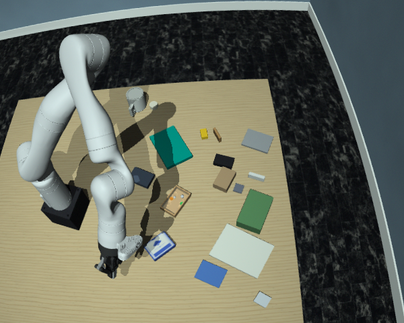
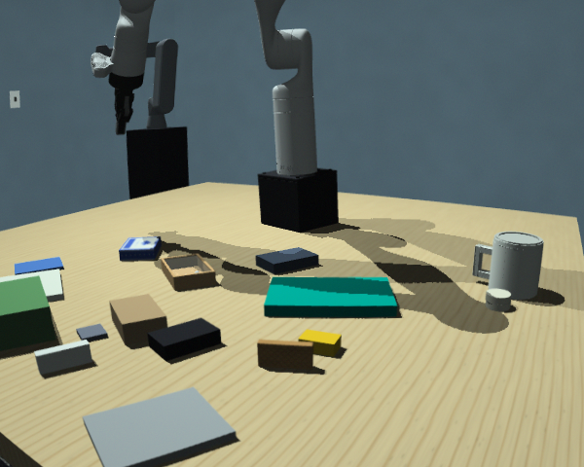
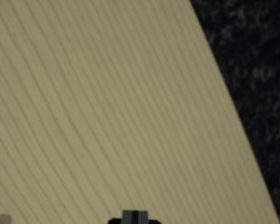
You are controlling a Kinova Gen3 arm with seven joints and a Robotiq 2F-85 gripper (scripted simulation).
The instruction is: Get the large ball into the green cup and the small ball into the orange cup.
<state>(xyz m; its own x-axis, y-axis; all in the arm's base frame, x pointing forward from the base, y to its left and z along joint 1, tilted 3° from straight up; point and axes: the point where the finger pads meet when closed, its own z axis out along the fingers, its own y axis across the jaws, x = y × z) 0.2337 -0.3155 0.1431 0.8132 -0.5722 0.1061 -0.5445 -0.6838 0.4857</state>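
Right now the covered wooden puzzle is 320 mm to the left of my hand, 240 mm below it and 180 mm ahead of it. The rest, counted from my hand: blue tile (280 mm ahead, 240 mm below, 30 mm to the left); white slab (400 mm ahead, 240 mm below, 100 mm to the left); dark blue block (440 mm to the left, 240 mm below, 50 mm ahead).
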